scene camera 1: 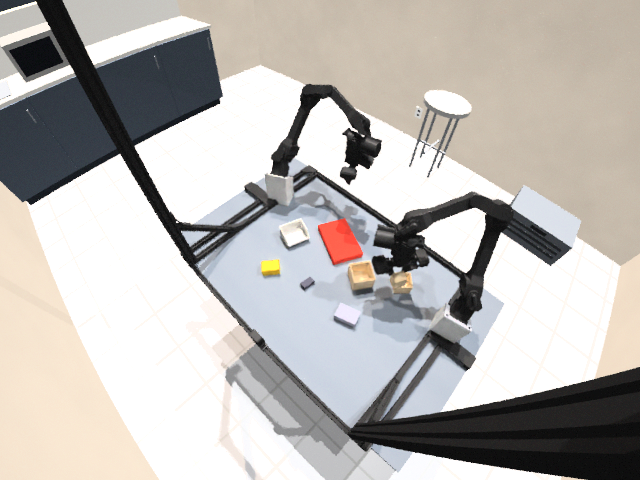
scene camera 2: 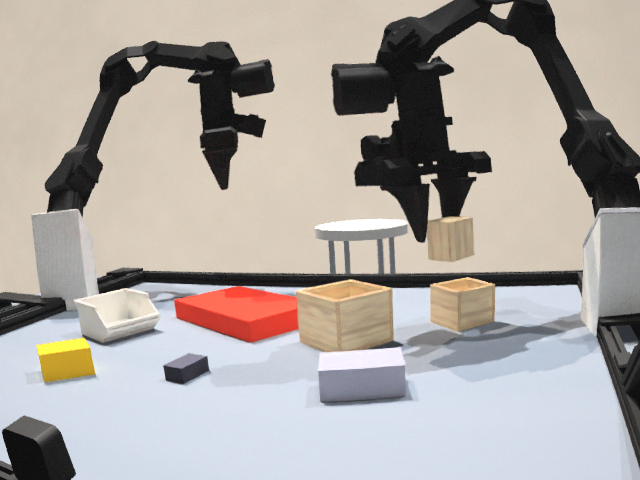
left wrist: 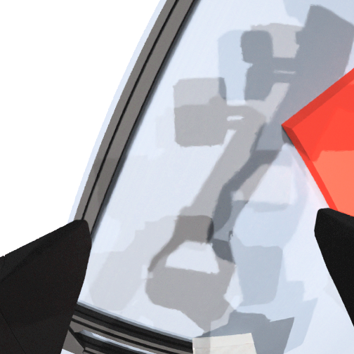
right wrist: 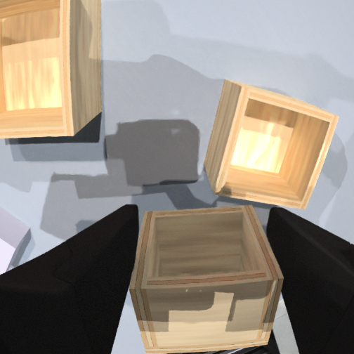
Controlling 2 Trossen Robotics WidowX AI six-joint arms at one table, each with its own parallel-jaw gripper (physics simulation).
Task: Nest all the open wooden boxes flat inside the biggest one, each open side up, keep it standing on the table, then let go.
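Places are measured from the left arm's base along level axes (x ahead, y left, z up), in centimetres.
Pixels of known places: left gripper, fingertip midpoint: (scene camera 2: 224, 189); right gripper, fingertip midpoint: (scene camera 1: 395, 273) (scene camera 2: 435, 238); left arm's base, origin of the base link: (scene camera 1: 278, 175) (scene camera 2: 62, 226); right arm's base, origin of the base link: (scene camera 1: 458, 315) (scene camera 2: 623, 225).
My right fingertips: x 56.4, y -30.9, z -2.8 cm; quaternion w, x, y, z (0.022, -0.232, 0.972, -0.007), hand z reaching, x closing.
Note:
Ahead of a thing's pixels: the offset from my right fingertips to its top centre.
The biggest open wooden box {dx -11.5, dy +0.4, dz -5.2 cm} (scene camera 1: 362, 285) (scene camera 2: 338, 322) (right wrist: 85, 70) stands open side up on the table, empty. The middle-sized wooden box {dx +4.5, dy +2.4, dz -6.6 cm} (scene camera 2: 460, 307) (right wrist: 224, 140) stands open side up and empty, apart from it, to its right in scene camera 2. My right gripper (scene camera 2: 437, 228) (right wrist: 204, 218) is shut on the smallest wooden box {dx +1.3, dy -2.3, dz +2.6 cm} (scene camera 2: 450, 238) (right wrist: 205, 310), fingers on two opposite outer walls. It holds this box open side up, high above the table. My left gripper (scene camera 1: 347, 178) (scene camera 2: 223, 187) (left wrist: 205, 228) is open and empty, high above the table.
A red slab {dx -23.7, dy +14.8, dz -8.9 cm} (scene camera 1: 339, 241) (scene camera 2: 240, 310) (left wrist: 325, 140) lies beside the biggest box. A lavender block {dx -12.6, dy -16.0, dz -8.4 cm} (scene camera 1: 346, 315) (scene camera 2: 361, 377) lies in front of it in scene camera 2. A white bin {dx -42.4, dy +11.5, dz -6.6 cm} (scene camera 2: 124, 325), a yellow block {dx -45.9, dy -6.3, dz -8.3 cm} (scene camera 1: 270, 267) (scene camera 2: 67, 360) and a small dark block {dx -30.3, dy -7.8, dz -9.9 cm} (scene camera 1: 307, 283) (scene camera 2: 186, 367) are farther left.

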